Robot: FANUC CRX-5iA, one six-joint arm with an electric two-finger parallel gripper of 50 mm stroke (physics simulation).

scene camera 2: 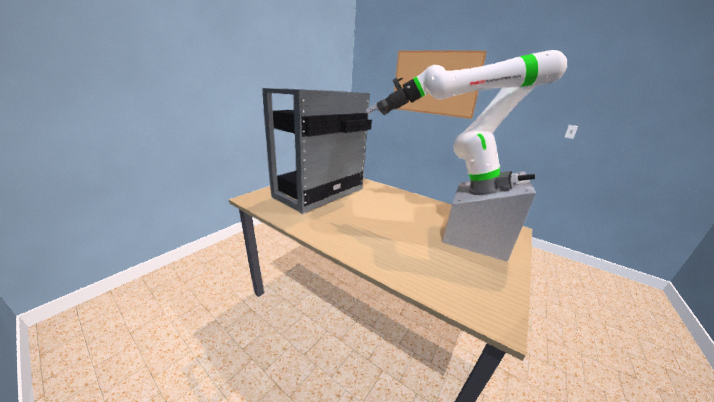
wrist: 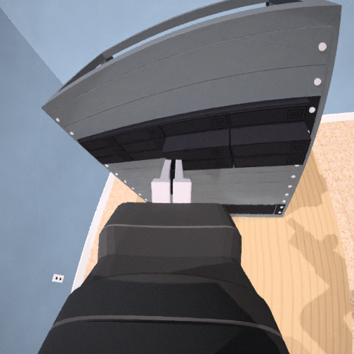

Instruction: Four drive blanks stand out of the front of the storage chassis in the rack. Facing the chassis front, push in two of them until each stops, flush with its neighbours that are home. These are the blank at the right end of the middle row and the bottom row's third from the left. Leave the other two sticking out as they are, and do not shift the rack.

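Frame: origin at the arm's base, x right, y ahead, z up, level; metres.
Seen in the pictures: gripper, between the fingertips: [scene camera 2: 366, 111]; arm's base, origin of its link: [scene camera 2: 487, 189].
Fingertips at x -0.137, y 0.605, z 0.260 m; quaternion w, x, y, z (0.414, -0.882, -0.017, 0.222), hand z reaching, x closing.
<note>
Offsets run from my fingertips to a thing's middle. "spot": to the spot under its first point. Level surfaces: height alone.
The black storage chassis @[spot: dx -0.210, dy +0.105, dz -0.067 m] [scene camera 2: 320, 125] [wrist: 145, 131] spans the upper part of the grey rack @[dx -0.071, dy +0.265, dz -0.213 m] [scene camera 2: 332, 102] [wrist: 200, 75]. In the wrist view, two neighbouring dark blanks stand out: the right-end blank [wrist: 270, 135] and the one left of it [wrist: 197, 142]. They merge into a dark block at the chassis's right part in the scene view. Their rows are hard to tell, and the bottom row is largely hidden. My gripper [scene camera 2: 368, 110] [wrist: 173, 169] is shut and empty. Its tips appear by the lower left corner of the left protruding blank; contact is unclear.
Another black unit [scene camera 2: 332, 189] [wrist: 255, 209] sits low in the rack, with grey panels between it and the chassis. The rack stands at the far end of the wooden table @[dz -0.513 m] [scene camera 2: 350, 240] [wrist: 265, 260]. The arm's grey pedestal [scene camera 2: 487, 220] stands at the other end.
</note>
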